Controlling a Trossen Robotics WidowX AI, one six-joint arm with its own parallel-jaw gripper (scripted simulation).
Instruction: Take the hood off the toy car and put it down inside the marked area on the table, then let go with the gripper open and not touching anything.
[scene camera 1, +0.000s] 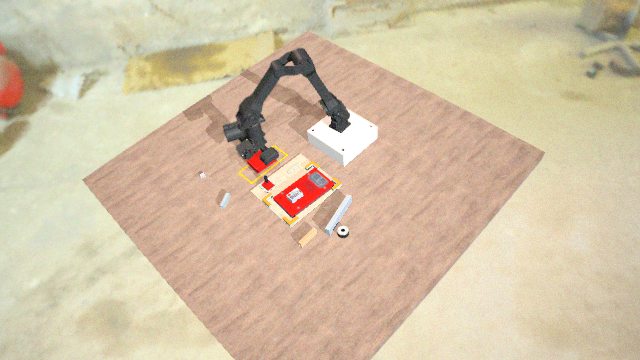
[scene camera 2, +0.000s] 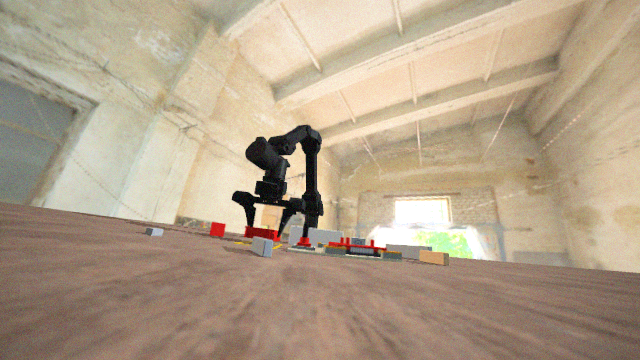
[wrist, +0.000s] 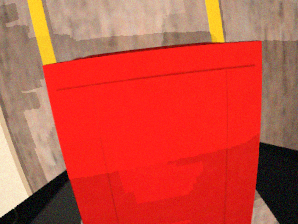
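Observation:
I see my gripper (scene camera 2: 263, 235), and scene camera 1 shows my gripper (scene camera 1: 261, 160) too, as does the wrist view, with my gripper (wrist: 163, 164). My gripper holds a hood (wrist: 177, 127). There is also a red toy car (scene camera 1: 314, 184), though in the wrist view the red toy car is out of frame.

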